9 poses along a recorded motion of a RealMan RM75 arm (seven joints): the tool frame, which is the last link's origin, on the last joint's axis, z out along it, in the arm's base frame.
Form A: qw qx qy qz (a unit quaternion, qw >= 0); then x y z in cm.
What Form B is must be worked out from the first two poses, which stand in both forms.
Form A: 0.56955, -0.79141, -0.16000, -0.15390, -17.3, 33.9, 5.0
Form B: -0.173, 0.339, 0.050, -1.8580, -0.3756, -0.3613
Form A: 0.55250, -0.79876, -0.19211, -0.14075, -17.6, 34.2, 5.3
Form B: -0.176, 0.342, 0.053, -1.8887, -0.4543, -0.3328
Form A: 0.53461, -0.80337, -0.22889, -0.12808, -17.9, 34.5, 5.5
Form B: -0.179, 0.345, 0.055, -1.9141, -0.5453, -0.3052
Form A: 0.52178, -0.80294, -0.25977, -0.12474, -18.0, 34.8, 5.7
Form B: -0.180, 0.348, 0.057, -1.9236, -0.6223, -0.2988
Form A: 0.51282, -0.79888, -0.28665, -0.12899, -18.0, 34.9, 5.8
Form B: -0.180, 0.349, 0.058, -1.9213, -0.6894, -0.3102
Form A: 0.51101, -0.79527, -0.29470, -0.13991, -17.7, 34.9, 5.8
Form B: -0.177, 0.349, 0.058, -1.9141, -0.7093, -0.3367
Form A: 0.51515, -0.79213, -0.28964, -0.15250, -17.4, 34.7, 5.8
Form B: -0.174, 0.347, 0.058, -1.9031, -0.6959, -0.3664
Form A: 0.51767, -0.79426, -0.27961, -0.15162, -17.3, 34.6, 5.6
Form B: -0.173, 0.346, 0.056, -1.9062, -0.6710, -0.3639
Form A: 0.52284, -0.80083, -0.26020, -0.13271, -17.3, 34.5, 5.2
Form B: -0.173, 0.345, 0.052, -1.9177, -0.6231, -0.3178
